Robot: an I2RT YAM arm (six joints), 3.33 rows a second.
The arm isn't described. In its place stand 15 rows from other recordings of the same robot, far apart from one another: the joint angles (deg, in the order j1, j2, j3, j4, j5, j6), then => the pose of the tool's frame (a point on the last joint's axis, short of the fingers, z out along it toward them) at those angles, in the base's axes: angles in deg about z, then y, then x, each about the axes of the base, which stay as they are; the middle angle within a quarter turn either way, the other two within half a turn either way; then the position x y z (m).
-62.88, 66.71, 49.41, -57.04, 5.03, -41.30 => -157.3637, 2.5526, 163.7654, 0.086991, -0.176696, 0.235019
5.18, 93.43, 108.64, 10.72, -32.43, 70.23 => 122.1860, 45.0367, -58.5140, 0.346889, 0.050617, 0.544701
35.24, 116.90, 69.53, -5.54, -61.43, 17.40 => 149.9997, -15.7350, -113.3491, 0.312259, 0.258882, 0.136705
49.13, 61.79, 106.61, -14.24, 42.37, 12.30 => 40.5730, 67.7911, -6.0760, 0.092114, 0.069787, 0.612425
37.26, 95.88, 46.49, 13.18, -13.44, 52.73 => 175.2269, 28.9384, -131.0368, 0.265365, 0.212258, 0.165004
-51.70, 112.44, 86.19, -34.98, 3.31, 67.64 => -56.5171, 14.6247, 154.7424, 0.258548, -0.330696, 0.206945
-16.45, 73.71, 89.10, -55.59, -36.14, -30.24 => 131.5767, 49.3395, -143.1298, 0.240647, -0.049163, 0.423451
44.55, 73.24, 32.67, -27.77, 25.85, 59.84 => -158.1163, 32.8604, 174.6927, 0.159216, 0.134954, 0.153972
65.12, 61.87, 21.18, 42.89, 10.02, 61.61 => 150.4819, 34.8787, -87.3589, 0.102130, 0.205499, 0.236268
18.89, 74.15, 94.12, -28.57, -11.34, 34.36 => 140.1182, 58.6033, -106.3458, 0.248794, 0.092532, 0.491245
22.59, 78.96, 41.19, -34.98, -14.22, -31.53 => 121.9702, 9.8483, -159.9851, 0.210877, 0.097209, 0.166356
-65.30, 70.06, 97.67, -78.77, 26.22, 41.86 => -67.4132, -9.5726, 135.1229, 0.063307, -0.175279, 0.445873
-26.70, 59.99, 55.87, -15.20, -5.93, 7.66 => -121.7410, 62.2479, 134.9673, 0.215958, -0.104499, 0.348155
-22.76, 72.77, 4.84, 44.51, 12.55, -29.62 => -152.7548, 47.8920, 125.3524, 0.171521, -0.080349, 0.117927
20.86, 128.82, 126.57, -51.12, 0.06, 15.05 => 169.6861, 33.9114, -165.2369, 0.465421, 0.177315, 0.281569
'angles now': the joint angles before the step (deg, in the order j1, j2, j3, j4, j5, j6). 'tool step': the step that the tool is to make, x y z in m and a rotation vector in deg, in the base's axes. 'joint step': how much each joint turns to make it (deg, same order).
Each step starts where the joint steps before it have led.
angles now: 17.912 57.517 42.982 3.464 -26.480 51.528
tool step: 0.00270 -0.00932 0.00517 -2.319 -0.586 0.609
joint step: -2.753 0.152 1.900 -3.451 -2.796 -3.431
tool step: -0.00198 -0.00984 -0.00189 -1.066 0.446 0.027
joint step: -2.558 -0.940 -0.239 -2.275 -2.295 -1.749
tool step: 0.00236 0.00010 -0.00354 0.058 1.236 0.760
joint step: -0.241 0.787 -0.022 -0.351 -1.051 0.065
